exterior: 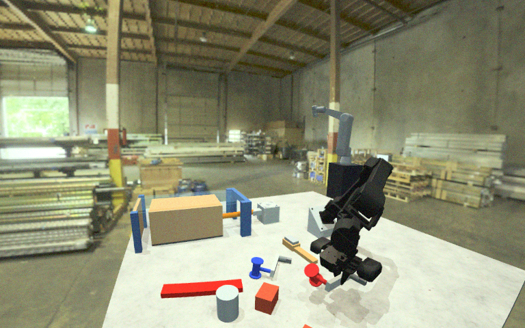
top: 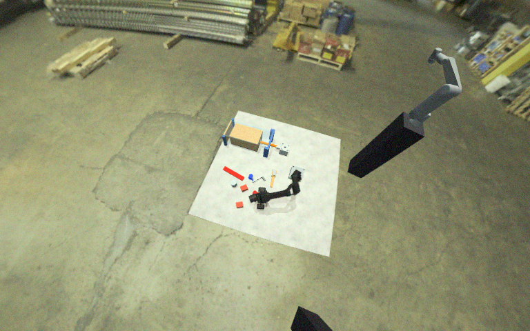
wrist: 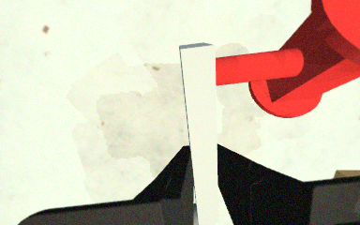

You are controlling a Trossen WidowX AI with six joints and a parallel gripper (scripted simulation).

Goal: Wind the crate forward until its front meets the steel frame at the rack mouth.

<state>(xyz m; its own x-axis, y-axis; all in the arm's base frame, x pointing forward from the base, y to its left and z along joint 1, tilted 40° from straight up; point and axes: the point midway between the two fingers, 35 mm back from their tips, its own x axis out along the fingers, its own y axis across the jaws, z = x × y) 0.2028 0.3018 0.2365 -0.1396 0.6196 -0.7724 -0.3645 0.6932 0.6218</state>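
Right now my gripper tip is 60 mm short of the red knob, 20 mm to the left of it and 20 mm below it. The rest, counted from my gripper tip: blue-knobbed winch handle 180 mm to the right, 140 mm ahead, 30 mm below; then red-knobbed winch handle 10 mm ahead, 10 mm above; then blue knob 180 mm ahead, 160 mm to the right, 30 mm below.
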